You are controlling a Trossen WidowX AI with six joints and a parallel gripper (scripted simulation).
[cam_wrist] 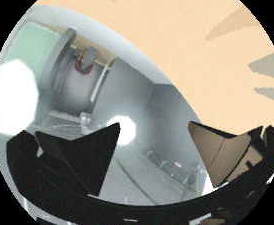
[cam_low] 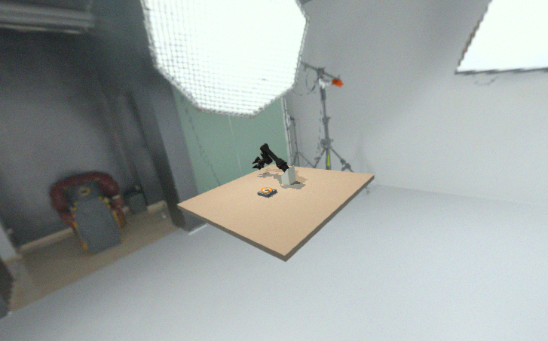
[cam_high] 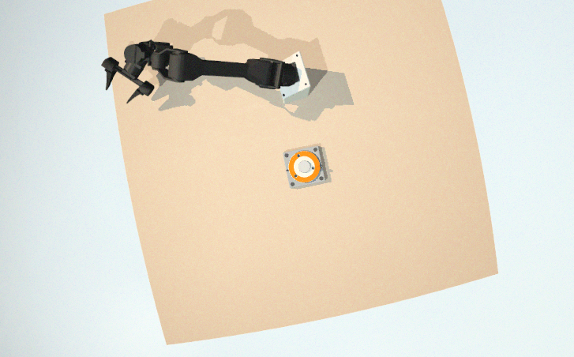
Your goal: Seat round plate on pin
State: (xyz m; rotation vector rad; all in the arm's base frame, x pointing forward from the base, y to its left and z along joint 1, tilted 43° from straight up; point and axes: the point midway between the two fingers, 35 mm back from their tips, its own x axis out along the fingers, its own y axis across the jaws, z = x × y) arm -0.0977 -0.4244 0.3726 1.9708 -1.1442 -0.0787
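Now: gripper tip 59 cm to the right of the round plate, 38 cm short of it and 6 cm above it.
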